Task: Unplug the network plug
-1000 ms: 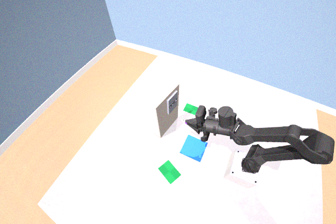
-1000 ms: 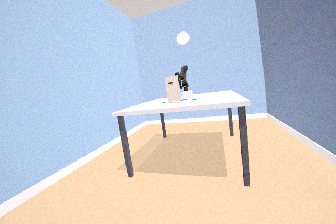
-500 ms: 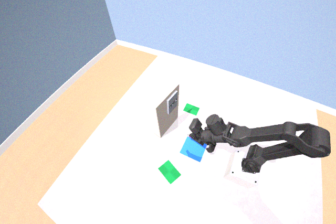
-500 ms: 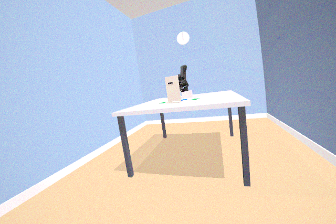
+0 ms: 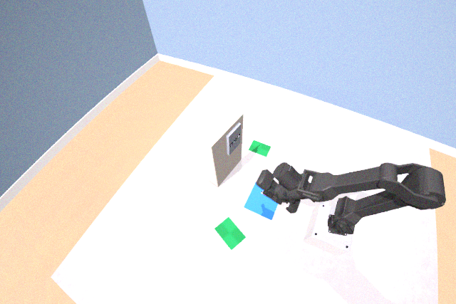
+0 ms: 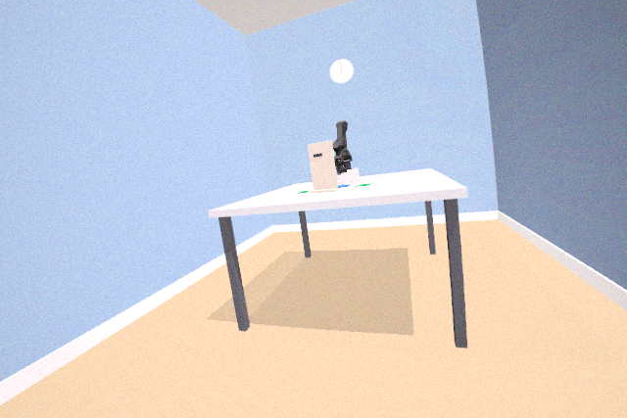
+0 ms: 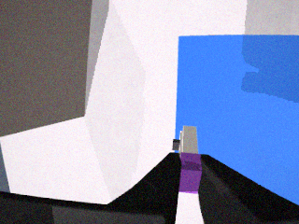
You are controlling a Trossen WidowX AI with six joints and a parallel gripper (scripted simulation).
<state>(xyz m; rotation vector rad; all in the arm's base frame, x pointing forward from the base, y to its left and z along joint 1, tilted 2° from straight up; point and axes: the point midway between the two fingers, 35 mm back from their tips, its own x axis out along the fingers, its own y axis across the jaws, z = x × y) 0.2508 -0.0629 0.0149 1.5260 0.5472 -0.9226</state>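
Right now my gripper tip is 1 cm past the blue marked square and 8 cm above it. The rest, counted from my gripper tip: upright panel: 16 cm ahead, 10 cm to the right, 6 cm above; network plug: right at my gripper tip.
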